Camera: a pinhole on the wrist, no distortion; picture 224 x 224 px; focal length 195.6 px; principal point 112.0 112.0 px. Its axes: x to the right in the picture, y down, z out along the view. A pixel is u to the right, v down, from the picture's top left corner.
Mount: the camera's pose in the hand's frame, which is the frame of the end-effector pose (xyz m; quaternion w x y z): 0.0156 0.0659 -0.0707 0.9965 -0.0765 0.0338 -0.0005
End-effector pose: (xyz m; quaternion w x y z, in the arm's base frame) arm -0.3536 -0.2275 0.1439 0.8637 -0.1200 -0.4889 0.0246
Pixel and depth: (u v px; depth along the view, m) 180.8 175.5 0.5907
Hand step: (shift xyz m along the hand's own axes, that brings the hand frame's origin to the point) 0.2619 0.3442 0.4685
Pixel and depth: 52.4 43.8 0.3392
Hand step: -0.0642 0.0014 0.2887
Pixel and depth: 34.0 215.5 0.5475
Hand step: -0.1665 0.4370 0.4397
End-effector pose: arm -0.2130 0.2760 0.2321 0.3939 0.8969 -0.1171 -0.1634
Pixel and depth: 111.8 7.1 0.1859
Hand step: 0.0284 -0.0043 0.1278
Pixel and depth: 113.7 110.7 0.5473
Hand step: 0.0573 0.1457 0.4692
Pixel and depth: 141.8 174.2 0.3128
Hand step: 0.0838 0.2116 0.2193
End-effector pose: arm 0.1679 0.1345 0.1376 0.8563 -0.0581 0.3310 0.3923
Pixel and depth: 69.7 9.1 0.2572
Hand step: -0.0220 -0.0283 0.2073
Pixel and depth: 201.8 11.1 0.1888
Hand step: 0.1152 -0.0021 0.1245
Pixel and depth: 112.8 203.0 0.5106
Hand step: 0.0511 0.3785 0.3964
